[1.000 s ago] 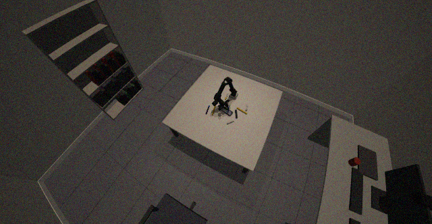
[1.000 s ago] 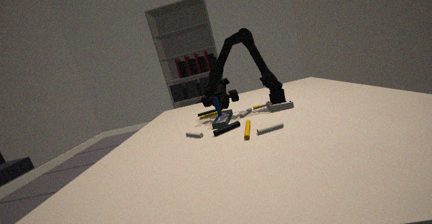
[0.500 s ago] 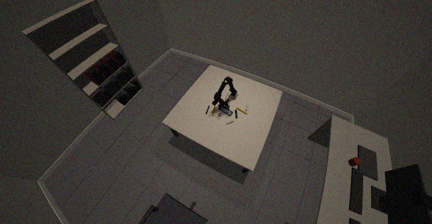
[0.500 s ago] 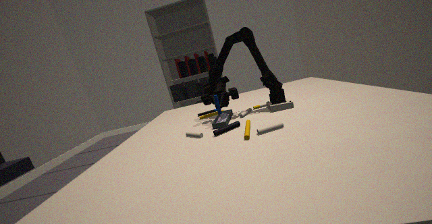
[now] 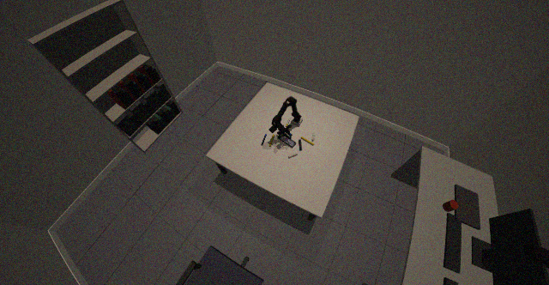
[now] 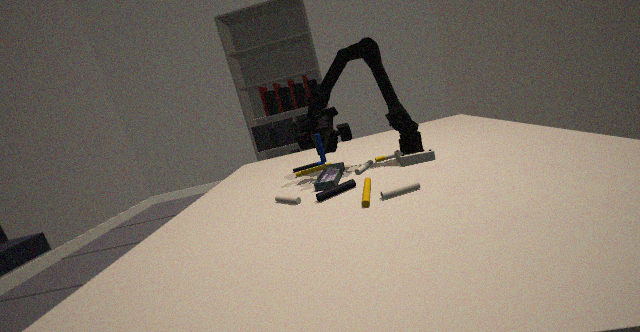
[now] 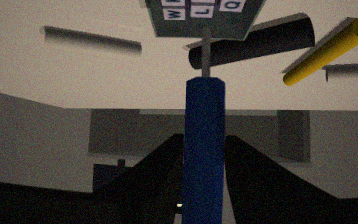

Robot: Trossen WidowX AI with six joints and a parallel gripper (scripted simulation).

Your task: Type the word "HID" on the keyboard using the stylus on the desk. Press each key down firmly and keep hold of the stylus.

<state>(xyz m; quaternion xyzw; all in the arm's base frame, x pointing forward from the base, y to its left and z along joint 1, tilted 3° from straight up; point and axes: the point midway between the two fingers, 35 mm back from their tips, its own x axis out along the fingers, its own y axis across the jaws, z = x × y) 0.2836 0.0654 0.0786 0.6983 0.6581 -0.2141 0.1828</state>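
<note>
The black cylinder is 4 cm behind my gripper tip, 10 cm to the left of it and 9 cm below it. Round my gripper tip: blue stylus (1 cm below).
</note>
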